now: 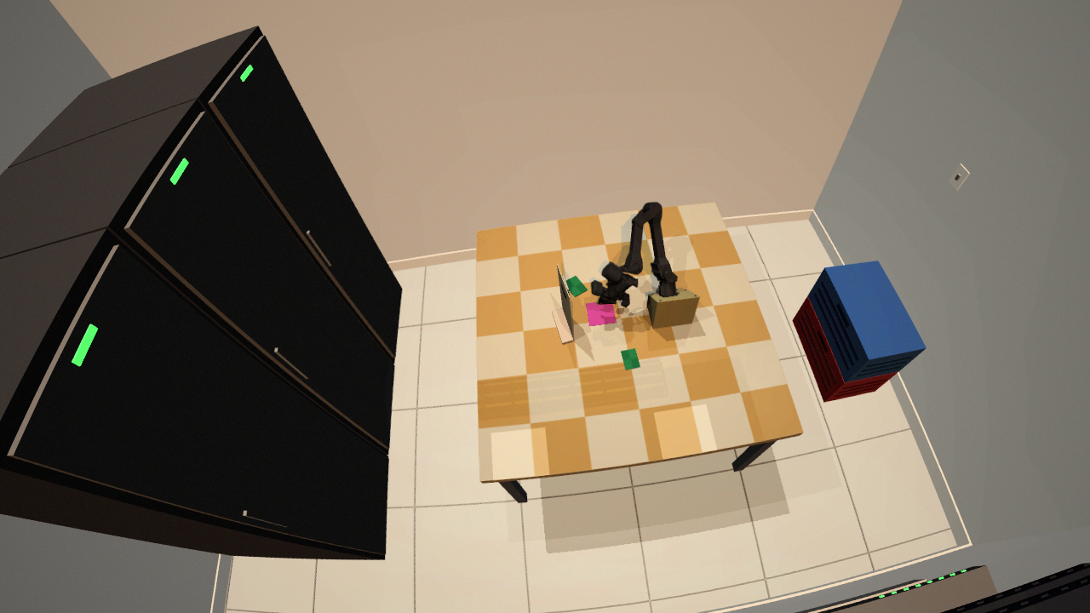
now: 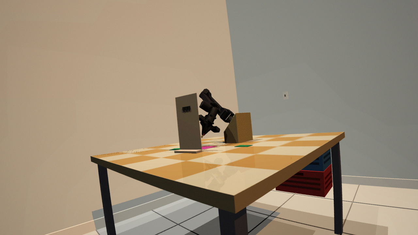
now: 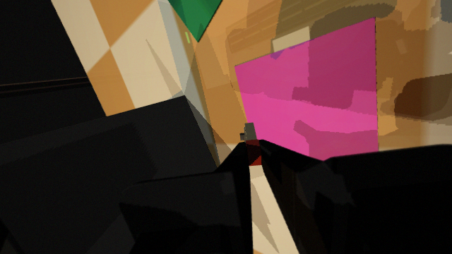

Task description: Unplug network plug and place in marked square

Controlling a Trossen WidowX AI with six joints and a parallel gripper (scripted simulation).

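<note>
My gripper tip is now 10 mm past the magenta square and 80 mm above it. From my gripper tip the other things lie so: upright panel (150 mm ahead, 30 mm to the left, 70 mm above); network plug (right at my gripper tip).
</note>
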